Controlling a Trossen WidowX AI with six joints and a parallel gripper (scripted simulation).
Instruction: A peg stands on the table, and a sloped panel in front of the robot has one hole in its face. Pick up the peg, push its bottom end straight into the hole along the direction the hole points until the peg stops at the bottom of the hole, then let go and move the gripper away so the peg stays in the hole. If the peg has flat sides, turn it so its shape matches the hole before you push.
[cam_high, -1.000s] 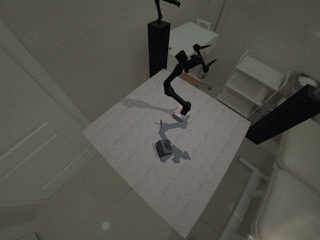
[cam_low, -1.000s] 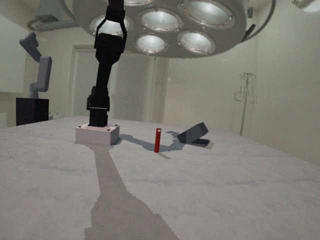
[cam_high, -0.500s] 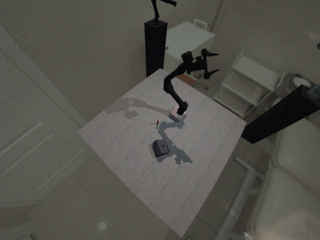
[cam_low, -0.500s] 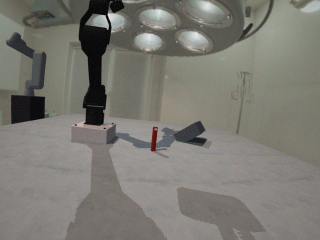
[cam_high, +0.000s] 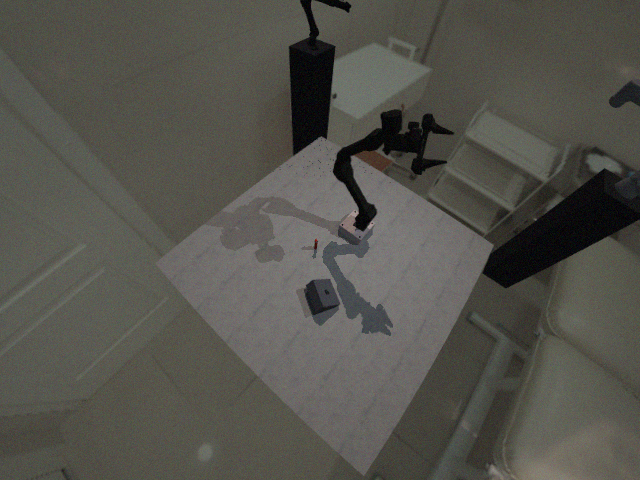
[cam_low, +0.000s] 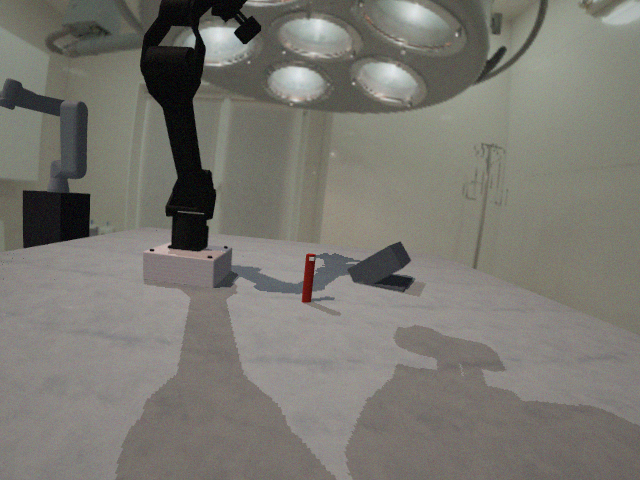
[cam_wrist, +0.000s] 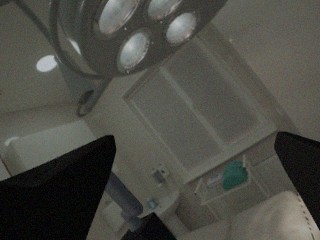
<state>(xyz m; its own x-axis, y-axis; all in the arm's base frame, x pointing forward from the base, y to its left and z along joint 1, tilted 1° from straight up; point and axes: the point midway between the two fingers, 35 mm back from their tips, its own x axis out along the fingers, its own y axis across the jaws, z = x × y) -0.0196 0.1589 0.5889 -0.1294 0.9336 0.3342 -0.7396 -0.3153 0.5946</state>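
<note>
Right now my gripper tip is 260 mm short of the red peg, 300 mm to the left of it and 600 mm above it. From my gripper tip the other things lie so: sloped dark grey panel 440 mm ahead, 120 mm to the right, 620 mm below.
</note>
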